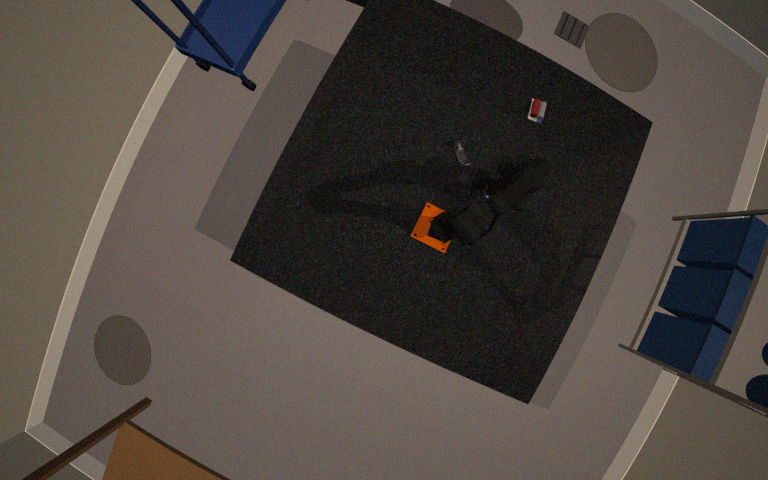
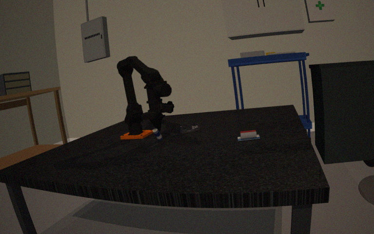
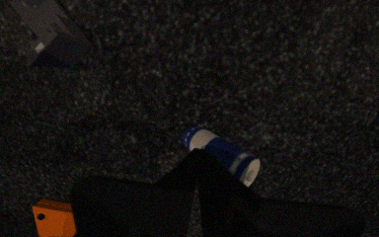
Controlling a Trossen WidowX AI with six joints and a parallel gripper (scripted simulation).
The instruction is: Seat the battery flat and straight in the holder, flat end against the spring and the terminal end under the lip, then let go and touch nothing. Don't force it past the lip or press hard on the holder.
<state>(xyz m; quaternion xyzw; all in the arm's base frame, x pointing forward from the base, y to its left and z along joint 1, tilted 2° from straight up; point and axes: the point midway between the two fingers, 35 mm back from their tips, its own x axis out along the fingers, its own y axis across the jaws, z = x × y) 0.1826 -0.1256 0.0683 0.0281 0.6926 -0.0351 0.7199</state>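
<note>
The battery lies 2 cm to the right of my gripper tip and 1 cm below it.
</note>
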